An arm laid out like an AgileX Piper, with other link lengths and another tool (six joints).
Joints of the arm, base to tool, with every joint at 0 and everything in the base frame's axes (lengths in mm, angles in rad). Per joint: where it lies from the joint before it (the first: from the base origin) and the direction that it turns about. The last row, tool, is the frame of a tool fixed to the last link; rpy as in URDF.
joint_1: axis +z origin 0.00 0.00 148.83
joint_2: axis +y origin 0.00 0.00 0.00
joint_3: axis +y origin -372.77 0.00 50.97
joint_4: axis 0.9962 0 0.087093 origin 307.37 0.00 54.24
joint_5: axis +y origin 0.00 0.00 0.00
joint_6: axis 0.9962 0 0.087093 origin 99.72 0.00 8.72
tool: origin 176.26 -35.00 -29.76 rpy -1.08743 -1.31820 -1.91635
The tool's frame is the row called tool.
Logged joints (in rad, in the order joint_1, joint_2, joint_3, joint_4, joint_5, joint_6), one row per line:
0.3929, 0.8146, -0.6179, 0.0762, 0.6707, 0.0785
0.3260, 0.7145, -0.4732, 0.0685, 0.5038, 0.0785
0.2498, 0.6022, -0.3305, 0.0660, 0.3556, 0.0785
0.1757, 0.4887, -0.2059, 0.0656, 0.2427, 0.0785
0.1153, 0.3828, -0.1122, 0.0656, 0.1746, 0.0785
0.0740, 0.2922, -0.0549, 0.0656, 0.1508, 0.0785
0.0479, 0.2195, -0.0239, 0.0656, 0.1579, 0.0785
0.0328, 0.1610, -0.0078, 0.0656, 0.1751, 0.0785
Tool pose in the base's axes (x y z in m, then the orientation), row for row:
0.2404, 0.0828, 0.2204, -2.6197, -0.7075, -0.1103
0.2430, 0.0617, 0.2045, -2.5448, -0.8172, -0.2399
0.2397, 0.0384, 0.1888, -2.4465, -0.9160, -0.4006
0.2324, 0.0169, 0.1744, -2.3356, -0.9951, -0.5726
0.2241, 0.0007, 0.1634, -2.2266, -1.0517, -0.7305
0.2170, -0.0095, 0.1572, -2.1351, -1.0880, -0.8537
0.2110, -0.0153, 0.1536, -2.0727, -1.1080, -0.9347
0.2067, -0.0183, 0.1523, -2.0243, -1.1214, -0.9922
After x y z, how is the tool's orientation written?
As angles about the fixed x, y, z axes (roll, pitch, yaw), in radians.
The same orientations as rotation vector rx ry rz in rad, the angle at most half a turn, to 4 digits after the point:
-2.5122, -0.1085, -0.9595
-2.4440, -0.0304, -1.1306
-2.3728, 0.0560, -1.2972
-2.3072, 0.1357, -1.4442
-2.2522, 0.1963, -1.5606
-2.2105, 0.2339, -1.6419
-2.1841, 0.2553, -1.6910
-2.1636, 0.2655, -1.7243

